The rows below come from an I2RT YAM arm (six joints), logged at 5 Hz.
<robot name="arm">
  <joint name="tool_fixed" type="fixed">
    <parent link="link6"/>
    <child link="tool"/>
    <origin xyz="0 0 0" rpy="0 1.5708 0"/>
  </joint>
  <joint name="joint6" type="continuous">
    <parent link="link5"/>
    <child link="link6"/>
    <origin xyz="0.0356 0 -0.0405"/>
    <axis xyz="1 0 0"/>
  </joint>
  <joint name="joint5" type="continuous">
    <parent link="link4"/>
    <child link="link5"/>
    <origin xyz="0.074 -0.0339 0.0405"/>
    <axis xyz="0 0 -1"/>
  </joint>
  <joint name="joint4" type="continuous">
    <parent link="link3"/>
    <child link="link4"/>
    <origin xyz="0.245 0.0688 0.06"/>
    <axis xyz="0 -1 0"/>
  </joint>
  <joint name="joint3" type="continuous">
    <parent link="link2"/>
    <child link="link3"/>
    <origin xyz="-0.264 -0.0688 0"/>
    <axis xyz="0 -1 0"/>
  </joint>
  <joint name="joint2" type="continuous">
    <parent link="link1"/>
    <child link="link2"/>
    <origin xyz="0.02 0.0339 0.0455"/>
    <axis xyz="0 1 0"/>
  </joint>
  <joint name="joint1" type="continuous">
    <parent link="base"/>
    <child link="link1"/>
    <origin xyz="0 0 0.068"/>
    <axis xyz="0 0 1"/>
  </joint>
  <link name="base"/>
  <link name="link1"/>
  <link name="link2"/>
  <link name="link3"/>
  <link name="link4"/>
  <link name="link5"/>
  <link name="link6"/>
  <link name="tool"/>
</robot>
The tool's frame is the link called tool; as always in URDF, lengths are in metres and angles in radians. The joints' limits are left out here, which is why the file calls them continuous.
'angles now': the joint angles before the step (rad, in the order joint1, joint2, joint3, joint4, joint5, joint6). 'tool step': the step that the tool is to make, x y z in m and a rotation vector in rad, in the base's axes. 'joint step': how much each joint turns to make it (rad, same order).
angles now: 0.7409 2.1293 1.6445 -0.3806 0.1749 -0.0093
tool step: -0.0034 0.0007 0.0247 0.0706 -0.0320 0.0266
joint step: 0.0031 -0.0476 0.0061 0.0171 -0.0383 0.0032
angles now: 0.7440 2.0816 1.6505 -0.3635 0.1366 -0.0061
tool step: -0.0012 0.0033 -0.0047 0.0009 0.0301 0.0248
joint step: 0.0047 0.0138 0.0091 -0.0168 -0.0292 0.0001
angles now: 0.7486 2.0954 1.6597 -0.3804 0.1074 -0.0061
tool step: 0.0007 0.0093 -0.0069 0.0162 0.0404 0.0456
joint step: 0.0092 0.0367 0.0351 -0.0167 -0.0537 0.0000
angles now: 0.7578 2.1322 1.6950 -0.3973 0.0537 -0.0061
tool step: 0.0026 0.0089 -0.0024 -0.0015 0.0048 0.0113
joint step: 0.0093 0.0352 0.0475 -0.0167 -0.0030 0.0000
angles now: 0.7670 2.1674 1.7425 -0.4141 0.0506 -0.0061
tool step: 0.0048 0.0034 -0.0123 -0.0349 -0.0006 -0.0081
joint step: 0.0000 0.0401 0.0218 -0.0048 0.0245 -0.0108
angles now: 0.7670 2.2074 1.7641 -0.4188 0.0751 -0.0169
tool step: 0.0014 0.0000 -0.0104 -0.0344 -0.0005 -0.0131
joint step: 0.0000 0.0201 -0.0029 0.0000 0.0277 -0.0061
